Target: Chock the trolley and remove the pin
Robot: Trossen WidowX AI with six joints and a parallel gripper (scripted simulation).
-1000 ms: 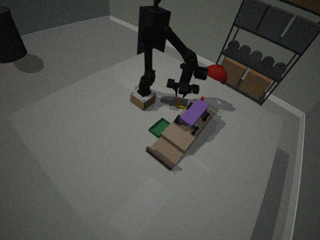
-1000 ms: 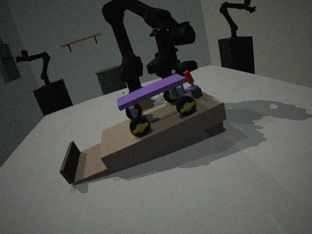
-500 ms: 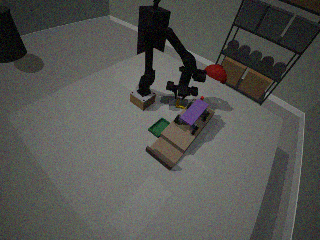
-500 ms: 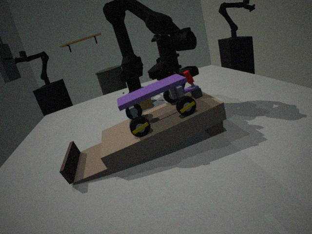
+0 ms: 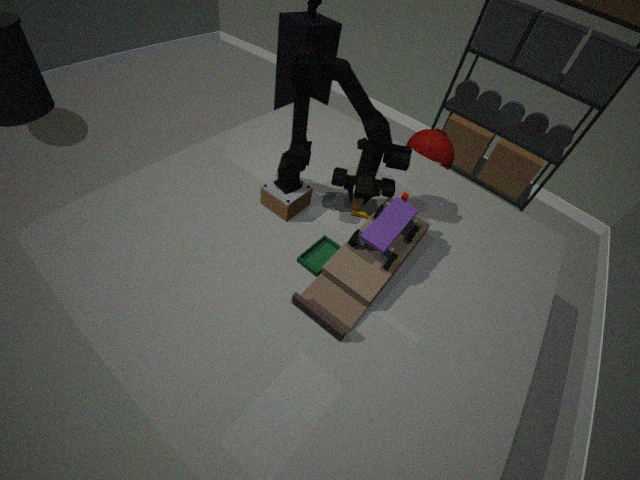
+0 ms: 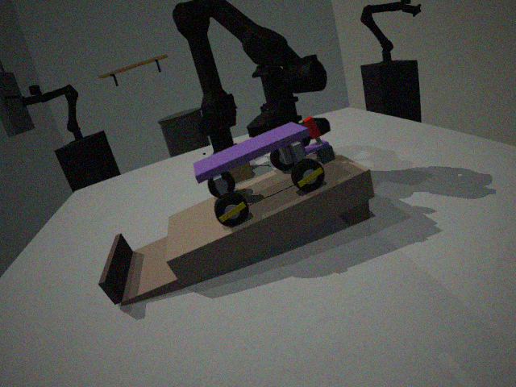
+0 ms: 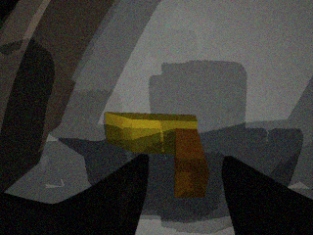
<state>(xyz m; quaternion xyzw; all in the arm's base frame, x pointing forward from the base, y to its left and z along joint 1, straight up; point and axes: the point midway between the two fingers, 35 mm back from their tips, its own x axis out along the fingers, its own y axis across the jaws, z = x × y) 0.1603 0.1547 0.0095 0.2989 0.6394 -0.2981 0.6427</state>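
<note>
The yellow chock is 30 mm below my gripper tip, 10 mm to the left of it and 10 mm ahead of it. From my gripper tip the other things lie so: red-headed stop pin: 130 mm ahead, 90 mm above, 30 mm to the left; trolley: 170 mm ahead, 80 mm to the right, 70 mm above; brown ramp: 170 mm ahead, 80 mm to the right.
</note>
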